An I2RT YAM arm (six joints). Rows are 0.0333 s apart.
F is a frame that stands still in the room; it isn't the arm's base.
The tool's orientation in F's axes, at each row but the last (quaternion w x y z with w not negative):
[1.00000 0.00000 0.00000 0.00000]
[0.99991 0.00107 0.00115 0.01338]
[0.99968 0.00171 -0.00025 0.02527]
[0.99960 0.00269 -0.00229 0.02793]
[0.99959 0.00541 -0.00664 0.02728]
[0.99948 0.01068 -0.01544 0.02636]
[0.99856 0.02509 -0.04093 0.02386]
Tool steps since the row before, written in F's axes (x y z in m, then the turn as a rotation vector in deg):
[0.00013 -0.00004 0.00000 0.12 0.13 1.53]
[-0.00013 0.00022 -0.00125 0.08 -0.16 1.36]
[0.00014 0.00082 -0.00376 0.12 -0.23 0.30]
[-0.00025 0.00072 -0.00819 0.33 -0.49 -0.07]
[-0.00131 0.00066 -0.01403 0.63 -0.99 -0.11]
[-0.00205 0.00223 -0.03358 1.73 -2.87 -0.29]
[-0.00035 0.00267 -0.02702 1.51 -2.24 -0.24]
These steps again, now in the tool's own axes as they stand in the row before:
[0.00013 -0.00004 0.00000 0.12 0.13 1.53]
[-0.00012 0.00022 -0.00125 0.07 -0.16 1.36]
[0.00018 0.00080 -0.00376 0.11 -0.23 0.30]
[-0.00025 0.00069 -0.00819 0.30 -0.51 -0.07]
[-0.00146 0.00058 -0.01402 0.57 -1.02 -0.11]
[-0.00298 0.00165 -0.03354 1.57 -2.96 -0.28]
[-0.00247 0.00138 -0.02701 1.38 -2.32 -0.24]

